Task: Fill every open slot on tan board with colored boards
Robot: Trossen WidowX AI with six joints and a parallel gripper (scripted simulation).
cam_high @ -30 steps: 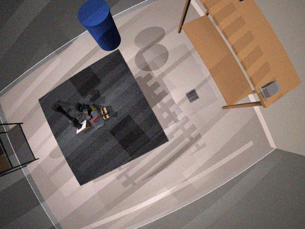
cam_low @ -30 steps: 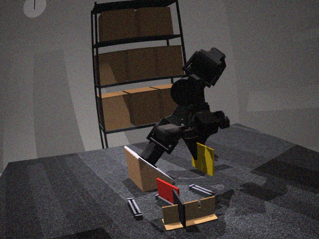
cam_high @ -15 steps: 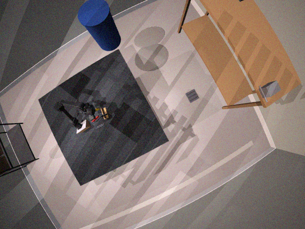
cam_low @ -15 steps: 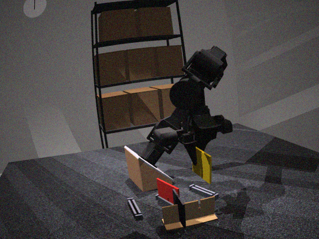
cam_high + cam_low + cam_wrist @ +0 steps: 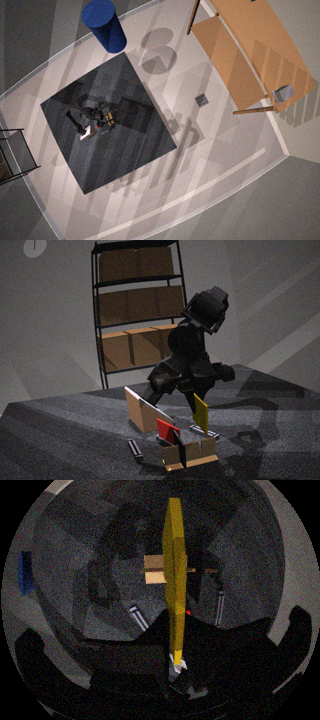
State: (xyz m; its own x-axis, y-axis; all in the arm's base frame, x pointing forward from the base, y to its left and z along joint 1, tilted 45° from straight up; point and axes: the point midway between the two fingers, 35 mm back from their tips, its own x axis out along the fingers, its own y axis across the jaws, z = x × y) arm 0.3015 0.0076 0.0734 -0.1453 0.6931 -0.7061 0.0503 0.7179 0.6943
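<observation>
Right now my gripper tip is 10 cm above the tan board, 4 cm short of it and 3 cm to the left of it. From my gripper tip the other things lie so: red board: 9 cm below, 8 cm behind, 5 cm to the right; then dark board: 8 cm below, 6 cm to the right, 3 cm ahead; then yellow board: 3 cm ahead.
</observation>
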